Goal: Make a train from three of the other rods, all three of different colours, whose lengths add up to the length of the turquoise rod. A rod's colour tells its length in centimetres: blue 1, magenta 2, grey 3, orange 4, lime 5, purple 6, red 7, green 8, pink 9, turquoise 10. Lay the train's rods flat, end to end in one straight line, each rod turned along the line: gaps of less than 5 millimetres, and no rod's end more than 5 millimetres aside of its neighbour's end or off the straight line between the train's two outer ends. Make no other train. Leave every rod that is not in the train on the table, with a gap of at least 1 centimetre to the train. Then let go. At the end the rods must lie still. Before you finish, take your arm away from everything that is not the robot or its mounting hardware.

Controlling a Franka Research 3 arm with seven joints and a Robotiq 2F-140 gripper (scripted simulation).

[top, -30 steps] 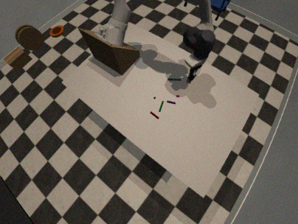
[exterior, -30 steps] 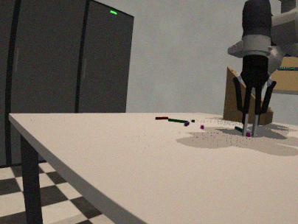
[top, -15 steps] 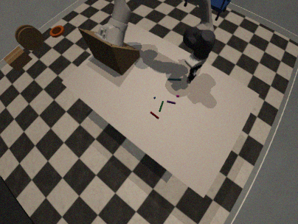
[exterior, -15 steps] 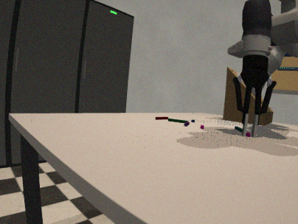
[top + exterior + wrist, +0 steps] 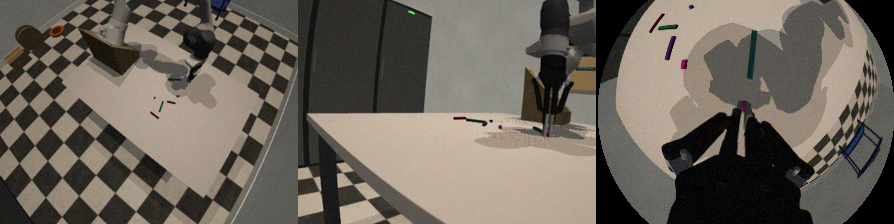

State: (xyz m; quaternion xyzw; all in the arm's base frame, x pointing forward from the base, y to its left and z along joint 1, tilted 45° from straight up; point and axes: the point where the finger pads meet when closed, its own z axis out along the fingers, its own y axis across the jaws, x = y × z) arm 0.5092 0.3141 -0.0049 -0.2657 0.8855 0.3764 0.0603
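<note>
Right now the blue rod is 10 cm behind my hand, 28 cm to the right of it and 3 cm below it. The rest, counted from my hand: purple rod (1 cm ahead, 23 cm to the right, 3 cm below); turquoise rod (9 cm behind, 6 cm to the right, 3 cm below); green rod (2 cm behind, 30 cm to the right, 3 cm below).
</note>
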